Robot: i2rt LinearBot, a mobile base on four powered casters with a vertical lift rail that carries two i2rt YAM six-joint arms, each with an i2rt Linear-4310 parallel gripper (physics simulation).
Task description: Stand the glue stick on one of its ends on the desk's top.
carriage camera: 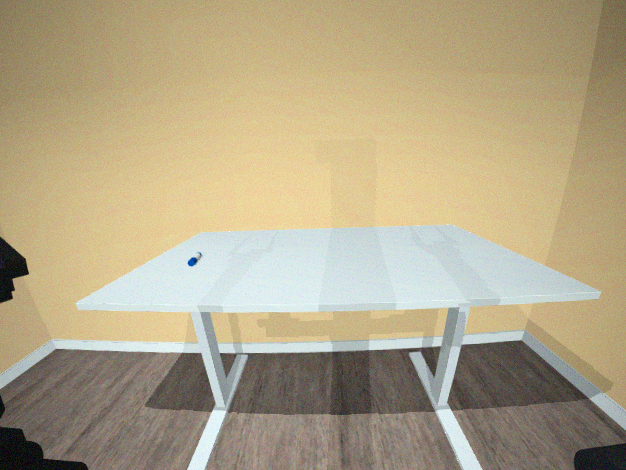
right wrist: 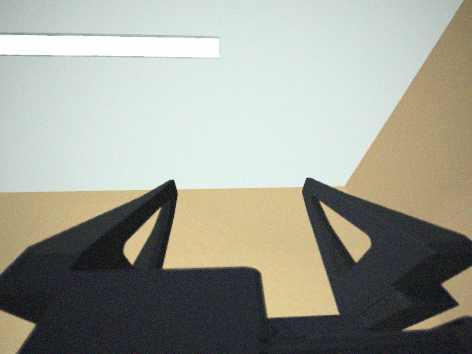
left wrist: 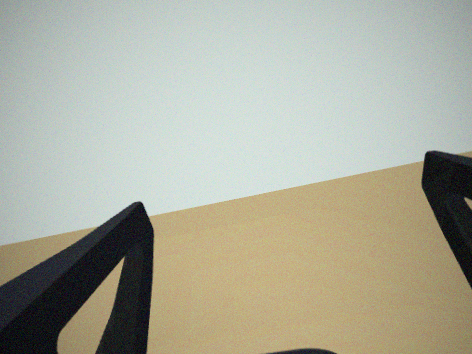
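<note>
The glue stick (carriage camera: 194,259) lies on its side on the left part of the desk's white top (carriage camera: 283,283) in the carriage view, its blue end toward the front and its white part toward the back. My left gripper (left wrist: 282,192) is open and empty, with wall and ceiling behind its fingers in the left wrist view. My right gripper (right wrist: 240,185) is open and empty, facing wall and ceiling in the right wrist view. Both grippers are away from the glue stick, which does not show in either wrist view.
The desk stands on two white legs (carriage camera: 211,354) (carriage camera: 450,354) with long feet reaching forward over the wood floor (carriage camera: 323,440). A yellow wall (carriage camera: 252,126) is behind it, and another wall is at the right. Dark arm parts show at the left edge and lower right corner of the carriage view.
</note>
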